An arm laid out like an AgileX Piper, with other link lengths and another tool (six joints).
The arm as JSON. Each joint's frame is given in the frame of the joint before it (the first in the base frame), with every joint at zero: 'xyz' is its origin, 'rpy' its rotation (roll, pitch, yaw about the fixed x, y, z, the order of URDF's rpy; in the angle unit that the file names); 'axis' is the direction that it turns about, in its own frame. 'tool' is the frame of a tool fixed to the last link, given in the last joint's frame.
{
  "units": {
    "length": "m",
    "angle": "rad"
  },
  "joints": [
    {
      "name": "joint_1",
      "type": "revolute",
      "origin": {
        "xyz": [
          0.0,
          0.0,
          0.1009
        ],
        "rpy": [
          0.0,
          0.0,
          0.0
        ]
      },
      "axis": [
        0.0,
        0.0,
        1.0
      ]
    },
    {
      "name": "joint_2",
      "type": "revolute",
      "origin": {
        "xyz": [
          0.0,
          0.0,
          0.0
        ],
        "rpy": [
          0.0,
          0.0,
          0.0
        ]
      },
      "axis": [
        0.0,
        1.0,
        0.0
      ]
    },
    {
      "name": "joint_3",
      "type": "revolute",
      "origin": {
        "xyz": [
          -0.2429,
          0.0,
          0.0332
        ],
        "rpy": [
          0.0,
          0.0,
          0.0
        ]
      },
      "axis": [
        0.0,
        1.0,
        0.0
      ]
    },
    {
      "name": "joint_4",
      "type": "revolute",
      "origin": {
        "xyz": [
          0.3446,
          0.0,
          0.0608
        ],
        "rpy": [
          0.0,
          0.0,
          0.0
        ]
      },
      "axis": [
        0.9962,
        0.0,
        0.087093
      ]
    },
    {
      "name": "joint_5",
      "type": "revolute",
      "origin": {
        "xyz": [
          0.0,
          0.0,
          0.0
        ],
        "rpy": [
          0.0,
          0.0,
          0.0
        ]
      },
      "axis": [
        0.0,
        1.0,
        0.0
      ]
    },
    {
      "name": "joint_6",
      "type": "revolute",
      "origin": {
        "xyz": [
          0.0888,
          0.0,
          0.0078
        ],
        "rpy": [
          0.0,
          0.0,
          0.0
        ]
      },
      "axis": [
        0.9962,
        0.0,
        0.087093
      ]
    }
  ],
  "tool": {
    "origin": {
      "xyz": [
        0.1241,
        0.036,
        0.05
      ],
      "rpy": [
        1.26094,
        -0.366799,
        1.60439
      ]
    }
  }
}
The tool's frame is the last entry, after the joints.
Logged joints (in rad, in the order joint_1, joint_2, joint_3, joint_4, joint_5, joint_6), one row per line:
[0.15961 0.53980 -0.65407 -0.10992 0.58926 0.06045]
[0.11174 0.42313 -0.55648 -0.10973 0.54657 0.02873]
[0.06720 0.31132 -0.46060 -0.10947 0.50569 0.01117]
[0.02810 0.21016 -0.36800 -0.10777 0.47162 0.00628]
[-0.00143 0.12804 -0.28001 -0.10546 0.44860 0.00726]
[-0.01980 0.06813 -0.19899 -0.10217 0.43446 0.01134]
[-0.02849 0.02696 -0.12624 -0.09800 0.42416 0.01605]
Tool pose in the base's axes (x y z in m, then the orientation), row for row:
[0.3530 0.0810 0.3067 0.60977 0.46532 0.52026 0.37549]
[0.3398 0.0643 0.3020 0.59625 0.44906 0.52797 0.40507]
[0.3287 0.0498 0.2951 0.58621 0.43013 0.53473 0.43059]
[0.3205 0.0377 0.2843 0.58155 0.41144 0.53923 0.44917]
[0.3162 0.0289 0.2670 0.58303 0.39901 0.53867 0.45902]
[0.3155 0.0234 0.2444 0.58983 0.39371 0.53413 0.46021]
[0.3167 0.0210 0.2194 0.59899 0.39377 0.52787 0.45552]
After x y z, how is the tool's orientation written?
As a quaternion, x y z w.
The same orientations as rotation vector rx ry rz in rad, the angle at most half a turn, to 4 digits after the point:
[1.5604 1.1907 1.3313]
[1.5048 1.1333 1.3325]
[1.4622 1.0729 1.3338]
[1.4384 1.0177 1.3338]
[1.4358 0.9826 1.3265]
[1.4517 0.9690 1.3146]
[1.4774 0.9712 1.3020]

